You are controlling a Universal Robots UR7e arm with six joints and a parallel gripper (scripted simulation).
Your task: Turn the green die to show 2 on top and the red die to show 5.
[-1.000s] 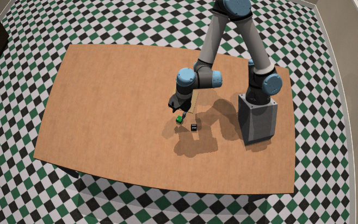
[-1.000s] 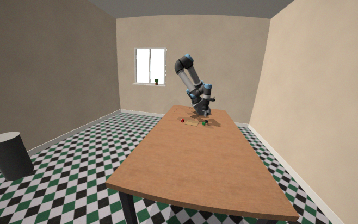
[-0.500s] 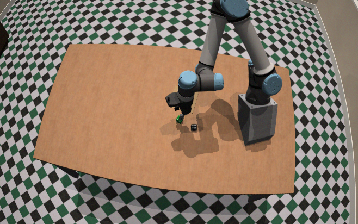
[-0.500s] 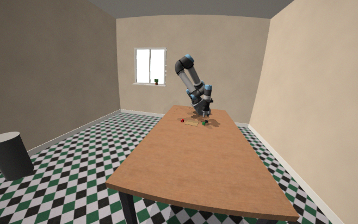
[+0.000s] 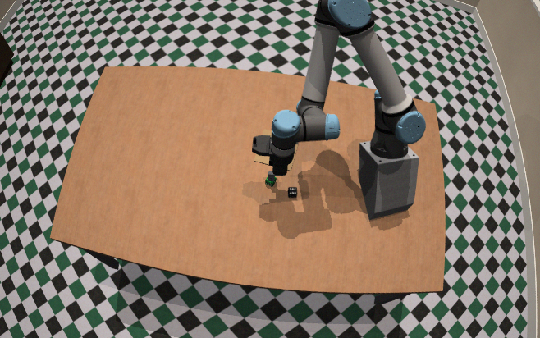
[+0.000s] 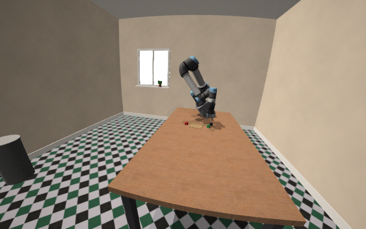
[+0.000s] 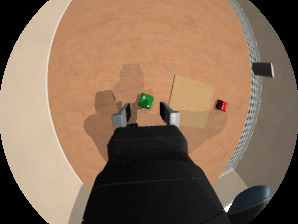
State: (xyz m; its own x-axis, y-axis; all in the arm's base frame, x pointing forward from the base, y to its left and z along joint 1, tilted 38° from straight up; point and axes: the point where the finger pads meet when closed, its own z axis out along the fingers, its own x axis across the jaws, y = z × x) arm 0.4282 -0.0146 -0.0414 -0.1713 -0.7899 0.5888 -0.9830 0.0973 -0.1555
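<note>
Now: hand 90 mm above the green die. Round my hand: black die (70 mm behind, 50 mm to the left, 90 mm below); then tan mat (40 mm behind, 130 mm to the right, 110 mm below); then red die (60 mm behind, 250 mm to the right, 90 mm below).
</note>
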